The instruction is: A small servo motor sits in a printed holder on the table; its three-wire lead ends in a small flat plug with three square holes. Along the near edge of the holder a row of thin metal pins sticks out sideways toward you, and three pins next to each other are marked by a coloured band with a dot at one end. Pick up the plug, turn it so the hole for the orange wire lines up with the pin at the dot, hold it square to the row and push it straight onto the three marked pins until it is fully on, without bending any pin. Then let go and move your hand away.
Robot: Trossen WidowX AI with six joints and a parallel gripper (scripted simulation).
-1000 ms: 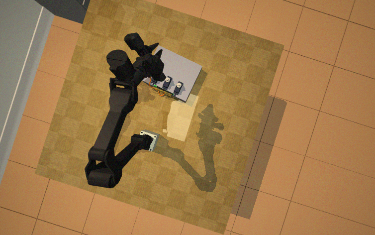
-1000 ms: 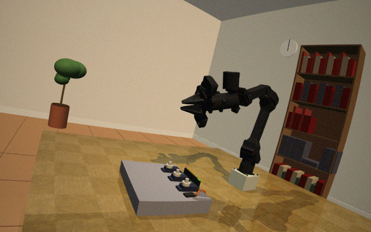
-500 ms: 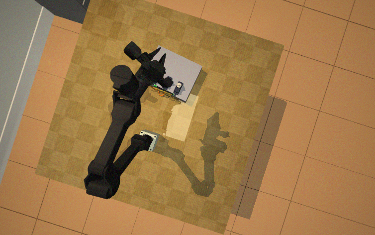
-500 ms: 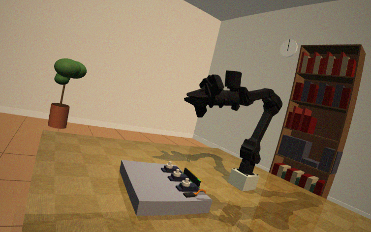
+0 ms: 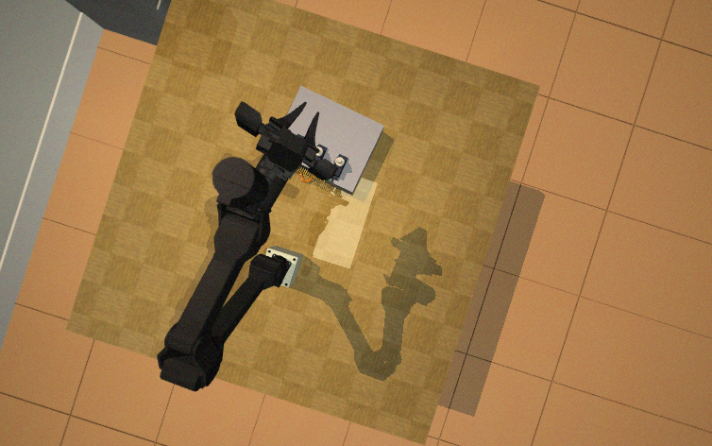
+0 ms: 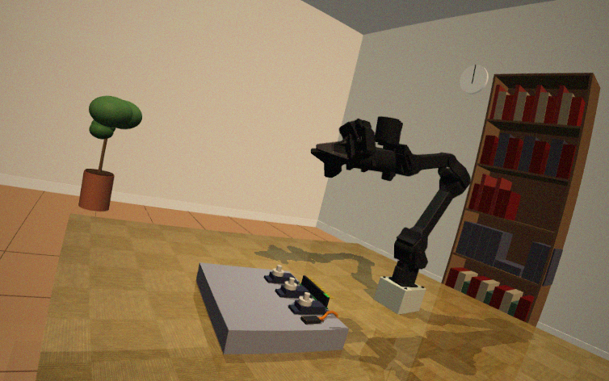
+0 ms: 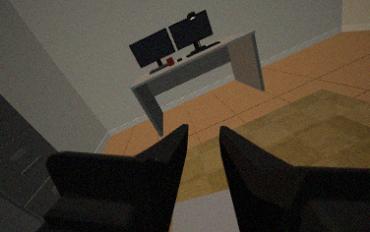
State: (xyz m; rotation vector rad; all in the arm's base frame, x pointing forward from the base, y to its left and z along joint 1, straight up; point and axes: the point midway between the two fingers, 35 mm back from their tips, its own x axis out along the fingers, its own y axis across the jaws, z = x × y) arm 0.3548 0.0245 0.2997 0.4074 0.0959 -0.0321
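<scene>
Now: the green band 70 mm behind my gripper tip, 90 mm to the left of it and 300 mm below it. The rest, counted from my gripper tip: grey holder 90 mm ahead, 40 mm to the left, 350 mm below.
</scene>
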